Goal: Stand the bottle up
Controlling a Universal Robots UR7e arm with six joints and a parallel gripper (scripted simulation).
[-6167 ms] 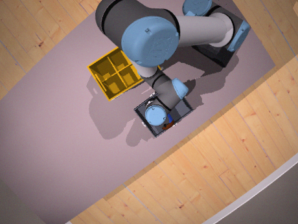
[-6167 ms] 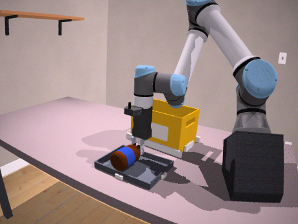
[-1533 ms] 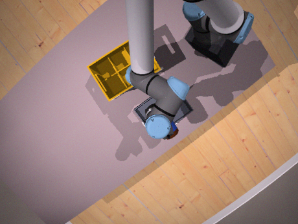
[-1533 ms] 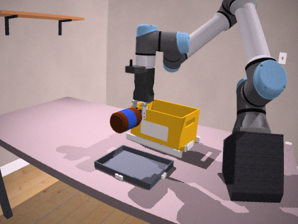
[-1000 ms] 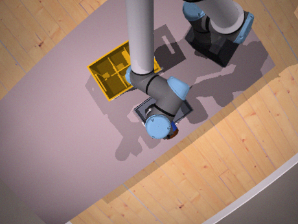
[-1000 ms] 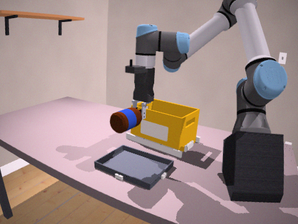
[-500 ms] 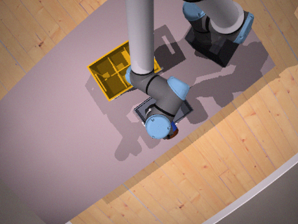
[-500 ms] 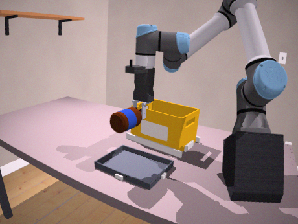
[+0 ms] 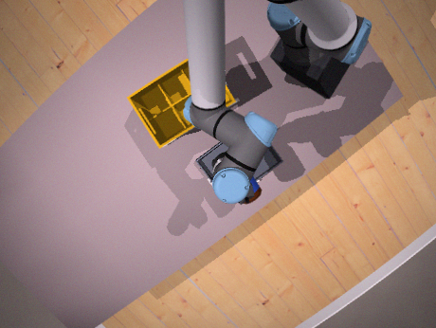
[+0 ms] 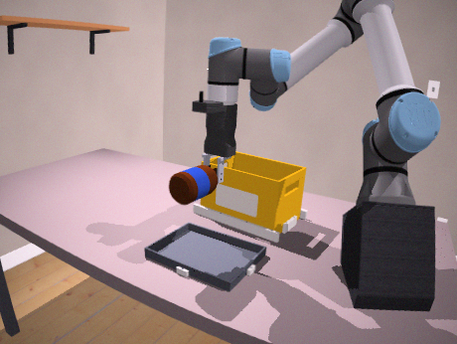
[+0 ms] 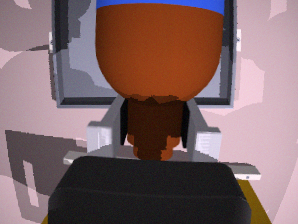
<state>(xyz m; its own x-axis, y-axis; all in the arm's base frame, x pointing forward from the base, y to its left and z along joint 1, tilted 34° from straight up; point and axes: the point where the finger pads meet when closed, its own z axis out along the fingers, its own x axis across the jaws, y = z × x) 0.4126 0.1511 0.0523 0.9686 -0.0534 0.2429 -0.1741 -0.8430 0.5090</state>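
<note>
Now: the bottle 5 cm to the left of my hand, 1 cm below it and 1 cm ahead of it. From my hand the other things lie so: dark grey tray: 19 cm below, 5 cm to the left, 1 cm behind; then yellow crate: 24 cm to the right, 12 cm below, 3 cm behind.
</note>
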